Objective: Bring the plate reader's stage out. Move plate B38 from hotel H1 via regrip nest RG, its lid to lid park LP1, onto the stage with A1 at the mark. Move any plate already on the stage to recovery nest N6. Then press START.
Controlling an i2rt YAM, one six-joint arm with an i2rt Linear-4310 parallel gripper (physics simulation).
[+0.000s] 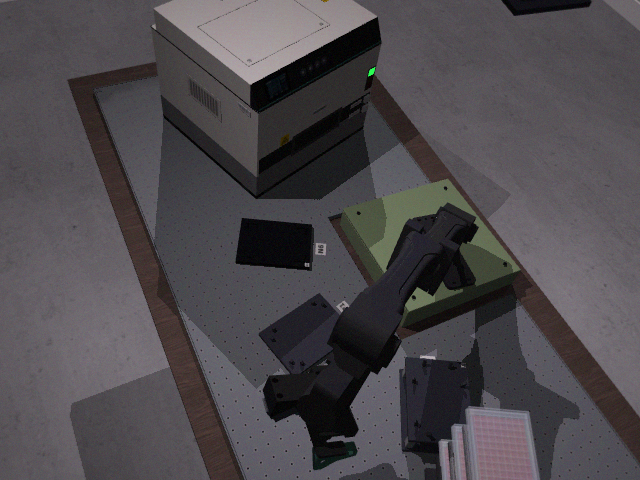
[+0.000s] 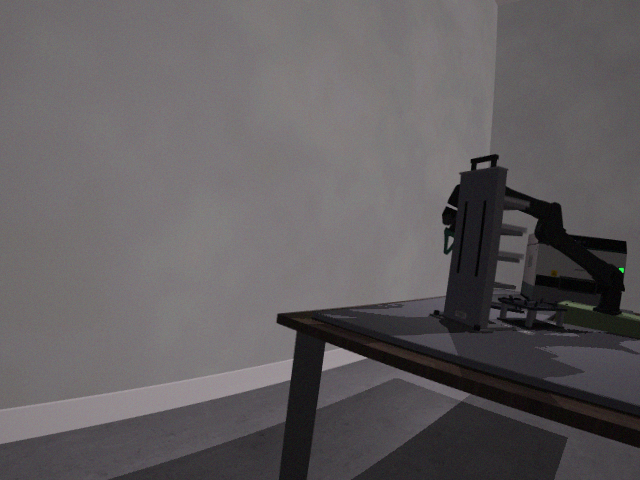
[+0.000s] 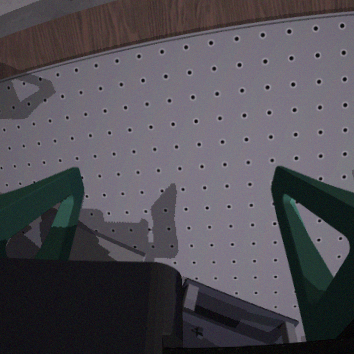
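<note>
My gripper is open and empty, with its green fingers wide apart above the perforated deck. The plate reader stands at the far end; its front looks closed and no stage shows outside it. Nest N6 is a dark rectangle beside its label. Clear-edged plates with pink wells show at the lower right. A hotel tower hides part of the arm. I cannot tell which plate is B38. Labels for RG, LP1 and H1 are not readable.
A raised dark holder lies partly under the arm. Another dark holder stands near the pink plates. The arm's base is on a green block. A blue-grey fixture shows at the lower edge, and a wooden border edges the deck.
</note>
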